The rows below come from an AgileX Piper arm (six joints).
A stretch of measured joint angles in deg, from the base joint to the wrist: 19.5 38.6 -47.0 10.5 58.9 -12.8; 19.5 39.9 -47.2 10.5 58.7 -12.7; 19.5 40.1 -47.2 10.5 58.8 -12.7; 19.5 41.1 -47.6 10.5 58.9 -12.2; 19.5 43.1 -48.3 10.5 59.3 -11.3; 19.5 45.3 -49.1 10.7 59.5 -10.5; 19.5 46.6 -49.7 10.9 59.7 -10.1; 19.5 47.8 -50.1 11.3 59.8 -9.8; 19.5 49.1 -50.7 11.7 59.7 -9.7; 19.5 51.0 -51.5 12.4 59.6 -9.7; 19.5 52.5 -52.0 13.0 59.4 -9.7; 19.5 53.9 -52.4 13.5 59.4 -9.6; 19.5 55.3 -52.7 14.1 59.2 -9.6; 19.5 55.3 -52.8 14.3 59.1 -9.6; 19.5 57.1 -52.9 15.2 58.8 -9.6
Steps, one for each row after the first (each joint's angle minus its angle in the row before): 0.0 1.3 -0.2 0.0 -0.2 0.1; 0.0 0.2 0.0 0.0 0.1 0.0; 0.0 1.0 -0.4 0.0 0.1 0.5; 0.0 2.0 -0.7 0.0 0.4 0.9; 0.0 2.2 -0.8 0.2 0.2 0.8; 0.0 1.3 -0.6 0.2 0.2 0.4; 0.0 1.2 -0.4 0.4 0.1 0.3; 0.0 1.3 -0.6 0.4 -0.1 0.1; 0.0 1.9 -0.8 0.7 -0.1 0.0; 0.0 1.5 -0.5 0.6 -0.2 0.0; 0.0 1.4 -0.4 0.5 0.0 0.1; 0.0 1.4 -0.3 0.6 -0.2 0.0; 0.0 0.0 -0.1 0.2 -0.1 0.0; 0.0 1.8 -0.1 0.9 -0.3 0.0
